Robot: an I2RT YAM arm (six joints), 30 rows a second.
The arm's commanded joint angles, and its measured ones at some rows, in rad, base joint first. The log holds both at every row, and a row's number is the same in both.
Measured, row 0:
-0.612 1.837 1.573 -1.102 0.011 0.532
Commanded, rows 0 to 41:
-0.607 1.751 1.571 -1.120 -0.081 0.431
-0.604 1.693 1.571 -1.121 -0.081 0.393
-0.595 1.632 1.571 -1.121 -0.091 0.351
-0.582 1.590 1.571 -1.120 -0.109 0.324
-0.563 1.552 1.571 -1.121 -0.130 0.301
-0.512 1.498 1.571 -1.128 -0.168 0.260
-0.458 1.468 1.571 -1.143 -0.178 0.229
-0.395 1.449 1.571 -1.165 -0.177 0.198
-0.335 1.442 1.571 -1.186 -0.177 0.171
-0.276 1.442 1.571 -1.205 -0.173 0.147
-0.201 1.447 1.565 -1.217 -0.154 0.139
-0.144 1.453 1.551 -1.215 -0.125 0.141
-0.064 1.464 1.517 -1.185 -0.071 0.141
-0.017 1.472 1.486 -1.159 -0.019 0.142
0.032 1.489 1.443 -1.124 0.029 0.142
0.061 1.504 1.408 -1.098 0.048 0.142
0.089 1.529 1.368 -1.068 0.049 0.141
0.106 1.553 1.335 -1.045 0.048 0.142
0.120 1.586 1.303 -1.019 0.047 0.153
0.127 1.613 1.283 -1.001 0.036 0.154
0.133 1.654 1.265 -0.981 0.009 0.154
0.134 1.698 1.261 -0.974 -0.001 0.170
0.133 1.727 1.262 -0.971 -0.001 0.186
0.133 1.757 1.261 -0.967 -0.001 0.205
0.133 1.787 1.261 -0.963 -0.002 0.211
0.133 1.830 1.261 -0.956 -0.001 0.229
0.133 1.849 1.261 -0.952 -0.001 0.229
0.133 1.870 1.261 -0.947 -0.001 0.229
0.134 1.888 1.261 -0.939 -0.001 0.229
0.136 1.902 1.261 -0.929 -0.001 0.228
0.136 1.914 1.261 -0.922 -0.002 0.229
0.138 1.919 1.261 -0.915 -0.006 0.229
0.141 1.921 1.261 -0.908 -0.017 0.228
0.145 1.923 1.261 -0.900 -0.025 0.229
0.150 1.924 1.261 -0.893 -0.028 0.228
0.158 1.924 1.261 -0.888 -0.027 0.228
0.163 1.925 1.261 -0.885 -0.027 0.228
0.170 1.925 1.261 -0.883 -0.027 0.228
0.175 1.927 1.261 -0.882 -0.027 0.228
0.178 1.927 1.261 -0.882 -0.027 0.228
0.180 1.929 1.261 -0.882 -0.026 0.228
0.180 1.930 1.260 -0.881 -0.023 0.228
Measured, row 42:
0.167 1.914 1.263 -0.887 -0.017 0.208
